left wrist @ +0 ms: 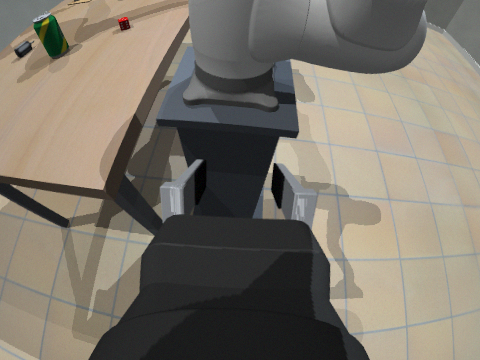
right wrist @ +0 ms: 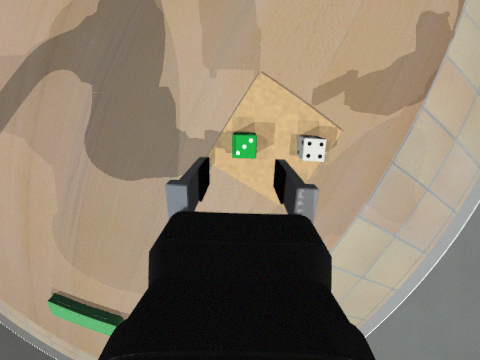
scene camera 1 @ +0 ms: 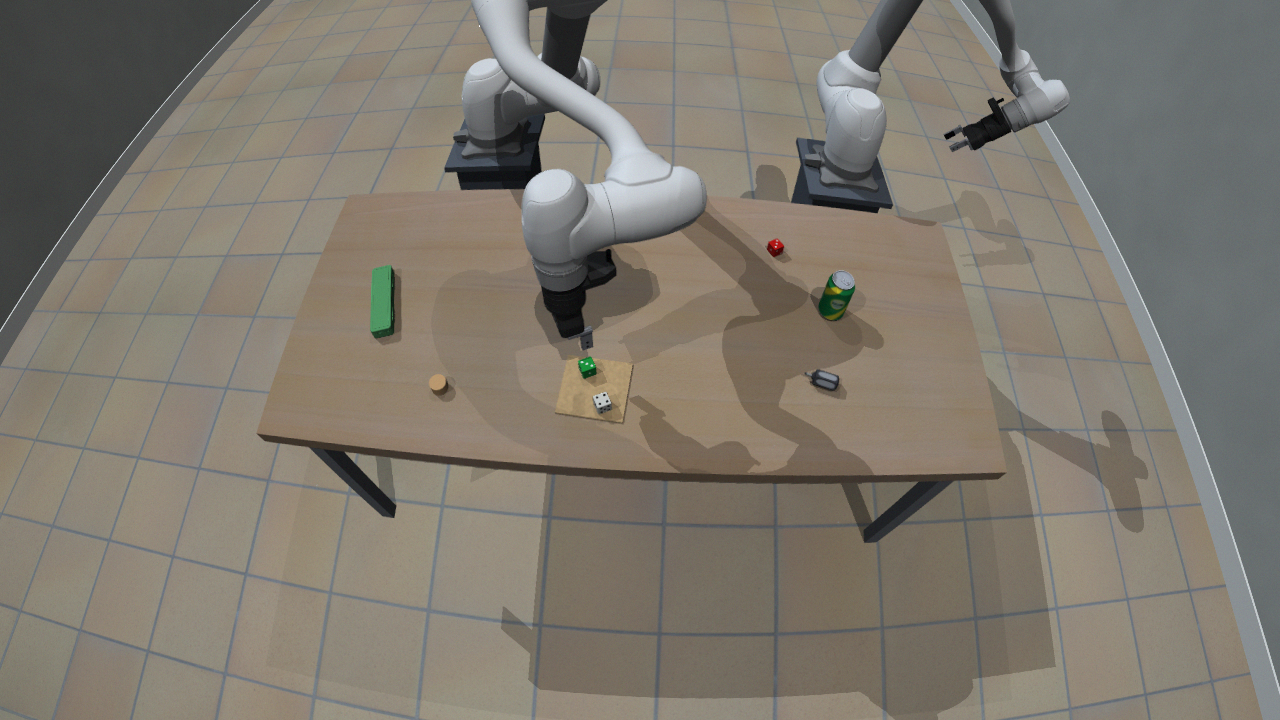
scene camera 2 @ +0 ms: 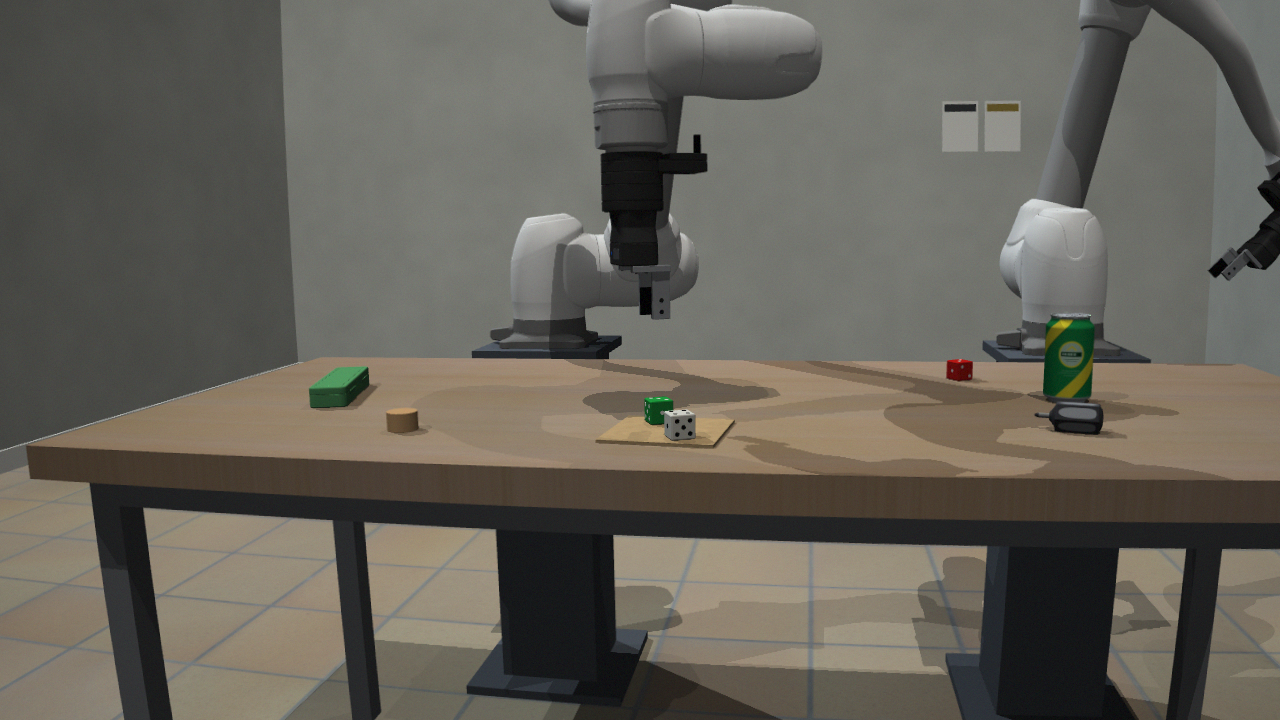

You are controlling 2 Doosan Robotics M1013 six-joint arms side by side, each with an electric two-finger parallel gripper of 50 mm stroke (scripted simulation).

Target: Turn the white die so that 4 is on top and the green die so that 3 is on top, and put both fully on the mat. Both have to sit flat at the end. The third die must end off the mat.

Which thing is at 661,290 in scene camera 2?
My right gripper.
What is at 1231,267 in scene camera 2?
My left gripper.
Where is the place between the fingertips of my right gripper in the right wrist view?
At 241,171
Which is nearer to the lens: the tan mat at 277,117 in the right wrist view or the green box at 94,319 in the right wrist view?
The tan mat.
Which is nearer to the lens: the tan mat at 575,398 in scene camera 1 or the green box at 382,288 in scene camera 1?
The tan mat.
